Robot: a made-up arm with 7 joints. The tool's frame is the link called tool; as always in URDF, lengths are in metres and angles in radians. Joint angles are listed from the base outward. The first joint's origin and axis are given. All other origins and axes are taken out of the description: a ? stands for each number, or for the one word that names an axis. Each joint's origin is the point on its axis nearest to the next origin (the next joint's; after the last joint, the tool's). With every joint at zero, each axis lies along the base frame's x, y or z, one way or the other. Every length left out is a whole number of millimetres.
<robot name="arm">
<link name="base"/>
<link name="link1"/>
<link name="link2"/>
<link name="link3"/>
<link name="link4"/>
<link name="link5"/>
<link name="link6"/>
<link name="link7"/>
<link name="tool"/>
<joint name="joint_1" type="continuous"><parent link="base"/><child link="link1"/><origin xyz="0.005 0.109 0.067"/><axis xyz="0 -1 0"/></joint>
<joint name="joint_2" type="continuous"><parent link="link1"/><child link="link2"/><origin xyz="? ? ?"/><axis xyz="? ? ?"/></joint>
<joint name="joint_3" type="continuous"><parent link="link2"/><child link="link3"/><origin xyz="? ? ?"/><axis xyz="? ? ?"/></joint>
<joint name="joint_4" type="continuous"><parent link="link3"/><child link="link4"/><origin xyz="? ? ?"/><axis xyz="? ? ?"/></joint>
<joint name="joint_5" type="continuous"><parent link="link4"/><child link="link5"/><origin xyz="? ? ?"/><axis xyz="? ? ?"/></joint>
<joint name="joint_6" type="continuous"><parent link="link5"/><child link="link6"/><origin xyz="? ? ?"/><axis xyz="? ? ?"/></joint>
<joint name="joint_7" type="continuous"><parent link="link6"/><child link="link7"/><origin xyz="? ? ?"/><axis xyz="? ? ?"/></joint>
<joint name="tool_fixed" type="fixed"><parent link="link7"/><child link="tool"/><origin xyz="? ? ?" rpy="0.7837 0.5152 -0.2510"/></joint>
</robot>
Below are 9 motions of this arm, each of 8 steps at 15 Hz.
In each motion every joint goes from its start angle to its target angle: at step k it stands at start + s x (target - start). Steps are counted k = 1, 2, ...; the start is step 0. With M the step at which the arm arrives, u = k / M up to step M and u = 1 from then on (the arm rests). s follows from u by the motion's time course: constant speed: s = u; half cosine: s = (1 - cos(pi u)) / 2; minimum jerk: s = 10 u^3 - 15 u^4 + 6 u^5.
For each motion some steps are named. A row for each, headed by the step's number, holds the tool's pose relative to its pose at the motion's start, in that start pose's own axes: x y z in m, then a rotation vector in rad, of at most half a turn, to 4 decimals.
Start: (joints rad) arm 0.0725 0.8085 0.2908 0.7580 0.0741 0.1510 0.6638
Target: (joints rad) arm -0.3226 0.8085 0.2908 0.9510 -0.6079 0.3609 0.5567
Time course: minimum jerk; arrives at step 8
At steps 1, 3, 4, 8:
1: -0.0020 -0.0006 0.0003 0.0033 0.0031 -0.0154
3: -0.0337 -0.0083 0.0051 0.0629 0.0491 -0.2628
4: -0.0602 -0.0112 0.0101 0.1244 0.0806 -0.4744
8: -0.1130 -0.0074 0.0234 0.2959 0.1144 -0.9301

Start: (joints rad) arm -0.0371 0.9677 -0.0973 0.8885 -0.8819 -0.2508 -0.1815
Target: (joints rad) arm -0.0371 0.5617 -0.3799 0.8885 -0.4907 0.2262 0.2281
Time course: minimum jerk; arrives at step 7
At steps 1, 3, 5, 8:
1: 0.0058 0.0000 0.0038 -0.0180 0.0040 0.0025
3: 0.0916 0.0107 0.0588 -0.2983 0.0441 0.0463
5: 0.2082 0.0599 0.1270 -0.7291 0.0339 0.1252
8: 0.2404 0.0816 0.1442 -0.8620 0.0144 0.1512

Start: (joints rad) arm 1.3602 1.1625 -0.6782 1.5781 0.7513 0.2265 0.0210
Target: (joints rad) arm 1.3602 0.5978 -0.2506 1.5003 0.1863 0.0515 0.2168
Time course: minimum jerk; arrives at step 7
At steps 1, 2, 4, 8:
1: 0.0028 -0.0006 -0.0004 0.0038 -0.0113 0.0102
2: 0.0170 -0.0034 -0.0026 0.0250 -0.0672 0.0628
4: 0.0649 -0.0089 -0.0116 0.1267 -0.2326 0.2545
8: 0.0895 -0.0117 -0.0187 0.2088 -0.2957 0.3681

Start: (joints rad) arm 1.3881 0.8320 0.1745 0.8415 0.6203 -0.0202 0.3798
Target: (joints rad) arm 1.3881 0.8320 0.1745 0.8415 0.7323 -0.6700 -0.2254
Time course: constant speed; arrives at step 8
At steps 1, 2, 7, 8:
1: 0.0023 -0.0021 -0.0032 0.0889 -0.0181 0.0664
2: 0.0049 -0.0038 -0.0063 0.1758 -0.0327 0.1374
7: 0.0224 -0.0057 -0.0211 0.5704 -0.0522 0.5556
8: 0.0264 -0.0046 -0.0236 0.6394 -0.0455 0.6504

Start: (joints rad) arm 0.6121 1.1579 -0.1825 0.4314 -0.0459 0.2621 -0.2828
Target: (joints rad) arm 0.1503 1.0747 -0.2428 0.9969 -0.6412 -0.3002 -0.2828
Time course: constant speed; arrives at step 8
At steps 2, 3, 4, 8:
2: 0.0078 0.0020 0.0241 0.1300 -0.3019 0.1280
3: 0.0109 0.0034 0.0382 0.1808 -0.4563 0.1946
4: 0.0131 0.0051 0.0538 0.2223 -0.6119 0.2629
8: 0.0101 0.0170 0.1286 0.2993 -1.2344 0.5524

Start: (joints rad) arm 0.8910 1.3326 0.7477 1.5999 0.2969 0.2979 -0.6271
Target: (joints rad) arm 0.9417 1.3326 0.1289 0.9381 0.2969 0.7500 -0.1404
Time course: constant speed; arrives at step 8
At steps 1, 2, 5, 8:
1: -0.0286 -0.0206 0.0086 -0.0639 -0.0411 -0.1706
2: -0.0591 -0.0377 0.0166 -0.1255 -0.0792 -0.3416
5: -0.1563 -0.0677 0.0323 -0.2851 -0.1663 -0.8559
8: -0.2515 -0.0695 0.0300 -0.3813 -0.1938 -1.3678

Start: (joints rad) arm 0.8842 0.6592 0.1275 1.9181 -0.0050 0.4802 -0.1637
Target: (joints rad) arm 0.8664 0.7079 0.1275 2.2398 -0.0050 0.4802 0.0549
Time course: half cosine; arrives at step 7
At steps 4, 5, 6, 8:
4: 0.0261 0.0519 0.0242 -0.0686 -0.1945 0.1200
5: 0.0322 0.0694 0.0334 -0.0893 -0.2620 0.1557
6: 0.0357 0.0815 0.0401 -0.1031 -0.3097 0.1793
8: 0.0368 0.0859 0.0425 -0.1078 -0.3269 0.1875

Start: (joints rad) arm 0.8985 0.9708 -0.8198 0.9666 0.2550 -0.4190 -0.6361
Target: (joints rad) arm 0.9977 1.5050 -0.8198 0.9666 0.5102 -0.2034 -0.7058
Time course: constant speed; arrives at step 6
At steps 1, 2, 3, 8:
1: -0.0155 0.0156 -0.0413 0.0829 0.0191 -0.0679
2: -0.0293 0.0348 -0.0816 0.1677 0.0409 -0.1329
3: -0.0415 0.0575 -0.1206 0.2542 0.0652 -0.1950
8: -0.0679 0.1448 -0.2264 0.5219 0.1531 -0.3625

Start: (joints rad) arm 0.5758 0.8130 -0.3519 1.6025 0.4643 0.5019 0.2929
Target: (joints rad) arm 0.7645 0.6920 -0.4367 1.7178 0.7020 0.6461 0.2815
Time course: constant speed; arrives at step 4
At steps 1, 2, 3, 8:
1: 0.0238 0.0059 0.0143 -0.0562 -0.0288 0.0538
2: 0.0461 0.0132 0.0299 -0.1146 -0.0627 0.1014
3: 0.0669 0.0216 0.0468 -0.1748 -0.1014 0.1424
8: 0.0858 0.0311 0.0648 -0.2362 -0.1449 0.1765

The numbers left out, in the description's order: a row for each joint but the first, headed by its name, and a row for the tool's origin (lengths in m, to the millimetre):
joint_2: xyz -0.002 0.000 0.014, axis 1 0 0
joint_3: xyz 0.000 -0.017 -0.262, axis 0 0 1
joint_4: xyz -0.026 0.032 0.000, axis 0 -1 0
joint_5: xyz 0.019 0.000 -0.336, axis 0 0 1
joint_6: xyz -0.015 -0.041 0.000, axis 0 1 0
joint_7: xyz -0.029 0.000 0.005, axis -1 0 0
tool: xyz 0.000 -0.025 -0.004

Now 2 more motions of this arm.
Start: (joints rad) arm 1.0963 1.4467 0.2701 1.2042 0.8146 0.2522 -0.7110
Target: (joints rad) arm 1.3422 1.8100 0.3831 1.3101 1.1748 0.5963 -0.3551
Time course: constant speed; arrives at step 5
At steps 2, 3, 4, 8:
2: 0.0711 0.0696 -0.0152 -0.1458 -0.0048 0.0418
3: 0.0998 0.1099 -0.0215 -0.2230 -0.0208 0.0643
4: 0.1234 0.1530 -0.0268 -0.3012 -0.0465 0.0864
8: 0.1419 0.1983 -0.0309 -0.3792 -0.0817 0.1071

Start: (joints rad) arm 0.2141 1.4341 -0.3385 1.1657 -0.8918 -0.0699 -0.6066
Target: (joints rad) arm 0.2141 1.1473 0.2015 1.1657 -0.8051 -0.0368 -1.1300
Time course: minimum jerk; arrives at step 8
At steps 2, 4, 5, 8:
2: 0.0017 -0.0012 -0.0047 0.0509 0.0963 -0.0116
4: 0.0005 -0.0034 -0.0176 0.2431 0.4540 -0.0914
5: -0.0049 -0.0028 -0.0200 0.3498 0.6460 -0.1629
8: -0.0148 0.0000 -0.0172 0.4779 0.8662 -0.2778

